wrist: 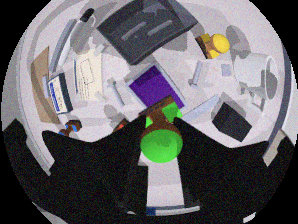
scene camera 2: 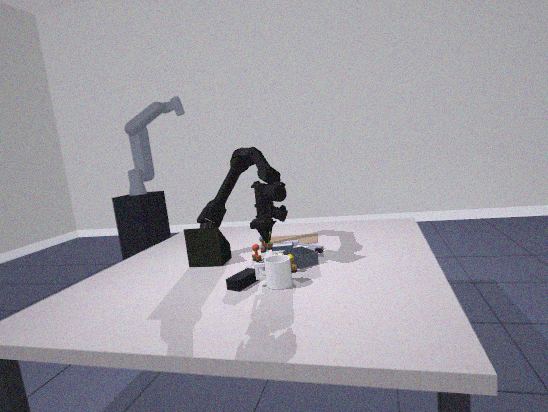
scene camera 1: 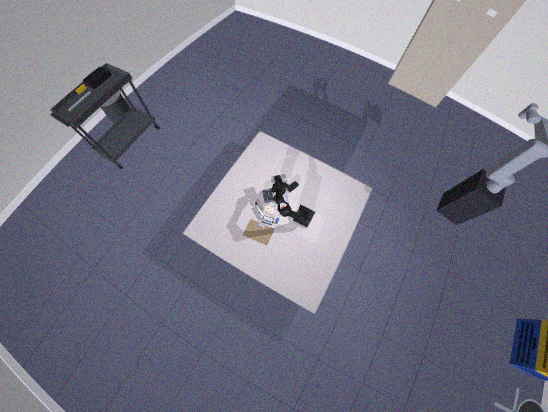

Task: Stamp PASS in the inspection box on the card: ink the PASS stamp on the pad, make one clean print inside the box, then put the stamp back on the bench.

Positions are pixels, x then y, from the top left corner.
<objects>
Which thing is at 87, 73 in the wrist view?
A cream card.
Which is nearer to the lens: the white mug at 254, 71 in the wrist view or the brown board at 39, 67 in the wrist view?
The white mug.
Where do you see a purple ink pad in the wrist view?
150, 85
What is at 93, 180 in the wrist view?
The gripper.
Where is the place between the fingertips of the gripper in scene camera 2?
At 267, 242
</objects>
